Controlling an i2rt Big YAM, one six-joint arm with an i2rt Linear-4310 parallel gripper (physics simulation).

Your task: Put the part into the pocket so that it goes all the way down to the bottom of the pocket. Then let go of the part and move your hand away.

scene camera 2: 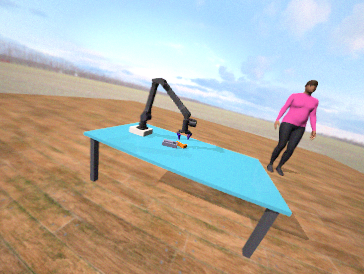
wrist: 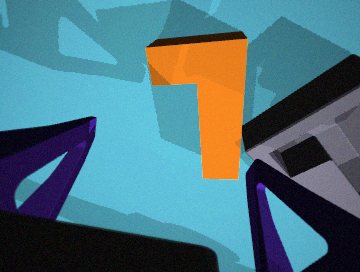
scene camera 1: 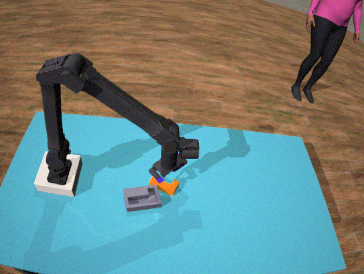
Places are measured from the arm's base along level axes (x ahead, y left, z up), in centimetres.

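Where they show: gripper, fingertip midpoint: (scene camera 2: 183,139) (wrist: 178,147) (scene camera 1: 167,175); arm's base, link origin: (scene camera 2: 142,128) (scene camera 1: 60,172).
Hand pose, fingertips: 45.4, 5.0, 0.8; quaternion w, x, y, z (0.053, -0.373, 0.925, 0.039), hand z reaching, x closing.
Observation:
Each offset is from my fingertips to the top centre of the thing, as dx, dy, dz. Level surfaces: height alone.
The orange L-shaped part {-0.9, -0.7, -3.5} (scene camera 1: 171,188) (scene camera 2: 182,145) (wrist: 220,110) lies on the table, outside the pocket, close beside the grey block {-9.5, -9.2, -2.9} (scene camera 1: 143,206) (scene camera 2: 169,144) (wrist: 325,176). In the wrist view its long arm points down the picture and its short arm points left at the top. Whether it touches the block's near corner is unclear. The block has an open pocket in its top; part of the block is out of the wrist view. My gripper (scene camera 1: 169,176) (scene camera 2: 184,137) (wrist: 178,147) is open and empty, above the part, with one purple fingertip on each side of it in the wrist view.
The blue table {dz -6.5} (scene camera 1: 260,200) (scene camera 2: 220,172) carries the arm's white base (scene camera 1: 55,190) (scene camera 2: 141,131) at the left. The block stands on the base's side of the part. A person in a pink top (scene camera 1: 335,12) (scene camera 2: 298,110) stands on the floor beyond the table.

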